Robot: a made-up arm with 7 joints.
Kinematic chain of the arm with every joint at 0, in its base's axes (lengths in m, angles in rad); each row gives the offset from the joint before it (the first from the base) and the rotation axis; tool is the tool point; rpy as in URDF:
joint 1: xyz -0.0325 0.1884 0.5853 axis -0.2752 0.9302 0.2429
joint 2: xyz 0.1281 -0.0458 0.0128 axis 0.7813 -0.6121 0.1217
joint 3: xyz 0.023 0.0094 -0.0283 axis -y
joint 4: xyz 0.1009 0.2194 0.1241 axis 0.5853 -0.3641 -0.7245
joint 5: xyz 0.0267 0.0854 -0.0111 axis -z
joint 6: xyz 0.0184 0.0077 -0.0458 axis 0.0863 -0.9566 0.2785
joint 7: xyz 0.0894 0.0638 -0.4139 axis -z
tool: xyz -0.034 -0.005 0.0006 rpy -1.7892 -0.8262 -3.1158
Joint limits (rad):
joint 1: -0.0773..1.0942
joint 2: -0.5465..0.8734
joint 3: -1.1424..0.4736
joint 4: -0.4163..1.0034
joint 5: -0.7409..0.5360
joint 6: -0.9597..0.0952
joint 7: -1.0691..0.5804
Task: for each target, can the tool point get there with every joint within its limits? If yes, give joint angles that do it. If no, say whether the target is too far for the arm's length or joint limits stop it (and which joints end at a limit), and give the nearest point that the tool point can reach.
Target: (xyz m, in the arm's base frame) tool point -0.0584 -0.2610 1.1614
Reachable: no: joint limits stop it (at a limit: joint 1, joint 2, joint 4, joint 5, joint 7) | nearest point -0.1335 0.1371 0.6544 | short by 0.649 m
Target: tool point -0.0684 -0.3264 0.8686
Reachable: no: joint limits stop it (at a limit: joint 1, joint 2, joint 4, joint 5, joint 7) | nearest point -0.1275 0.0659 0.5799 | short by 0.491 m
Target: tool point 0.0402 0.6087 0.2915
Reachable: yes | joints 0.0220 -0.0741 -0.1160 0.1693 0.2573 -0.8438 -0.2195
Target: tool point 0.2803 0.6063 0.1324
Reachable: yes | joints 0.3975 -0.0354 0.0329 0.7634 -0.0227 -0.2793 -0.8058
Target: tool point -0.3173 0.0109 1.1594
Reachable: no: joint limits stop it (at a limit: joint 1, joint 2, joint 3, joint 4, joint 5, joint 7) | nearest point -0.2441 0.1990 0.6919 | short by 0.509 m
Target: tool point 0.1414 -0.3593 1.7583
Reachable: no: too far | nearest point 0.3520 0.3381 1.2152 | short by 0.909 m
